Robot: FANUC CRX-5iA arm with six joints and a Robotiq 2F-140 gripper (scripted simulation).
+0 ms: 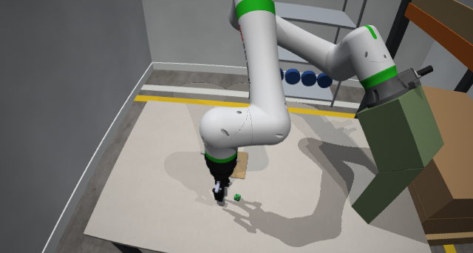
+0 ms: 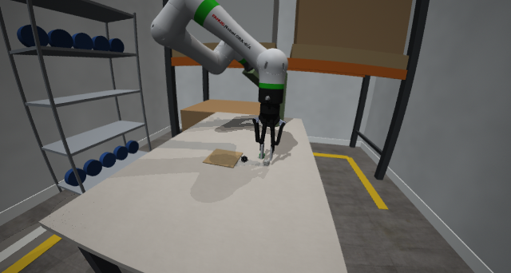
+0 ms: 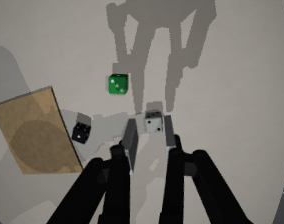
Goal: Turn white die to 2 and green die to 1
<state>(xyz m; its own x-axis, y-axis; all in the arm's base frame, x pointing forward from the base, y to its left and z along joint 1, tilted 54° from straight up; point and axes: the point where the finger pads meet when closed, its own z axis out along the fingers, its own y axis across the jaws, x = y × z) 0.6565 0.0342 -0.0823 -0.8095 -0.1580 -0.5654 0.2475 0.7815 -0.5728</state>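
Right now my hand is 50 mm above the white die. Round my hand: mat 190 mm to the right, 60 mm below, 40 mm behind; black die 90 mm to the right, 50 mm below, 20 mm behind; green die 60 mm behind, 50 mm below, 20 mm to the right.
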